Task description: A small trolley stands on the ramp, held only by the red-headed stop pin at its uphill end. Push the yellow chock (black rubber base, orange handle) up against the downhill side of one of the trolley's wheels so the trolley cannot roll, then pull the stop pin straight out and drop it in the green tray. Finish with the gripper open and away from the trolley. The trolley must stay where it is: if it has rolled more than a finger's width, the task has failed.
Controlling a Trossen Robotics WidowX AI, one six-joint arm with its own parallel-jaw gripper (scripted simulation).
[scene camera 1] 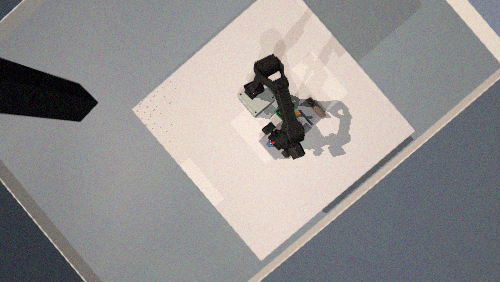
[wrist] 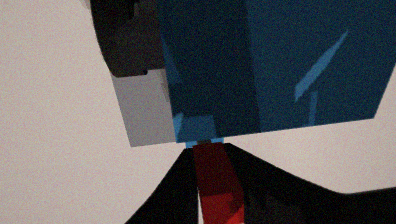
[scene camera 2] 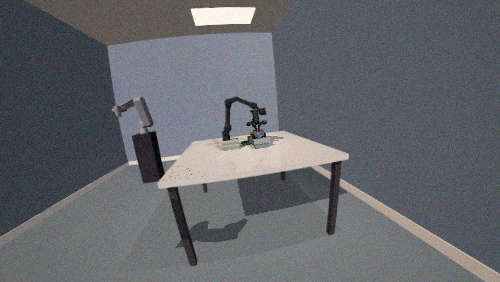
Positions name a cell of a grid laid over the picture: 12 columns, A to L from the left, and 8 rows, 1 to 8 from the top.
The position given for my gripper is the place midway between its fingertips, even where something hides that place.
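A blue trolley (wrist: G3) is here in the scene. And then there is a red-headed stop pin, which is held by my gripper (wrist: G6).
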